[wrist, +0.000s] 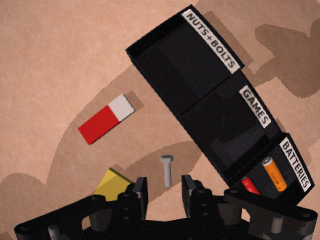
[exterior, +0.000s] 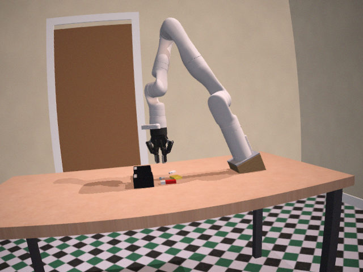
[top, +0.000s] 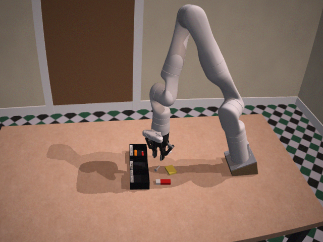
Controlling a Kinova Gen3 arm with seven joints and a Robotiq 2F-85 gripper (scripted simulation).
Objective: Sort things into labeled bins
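The bolt is 90 mm below my hand. The rest, counted from my hand: red battery: 100 mm to the right, 80 mm below, 50 mm ahead; then red-and-white block: 90 mm below, 80 mm to the left; then yellow block: 90 mm below, 60 mm behind, 10 mm to the left.
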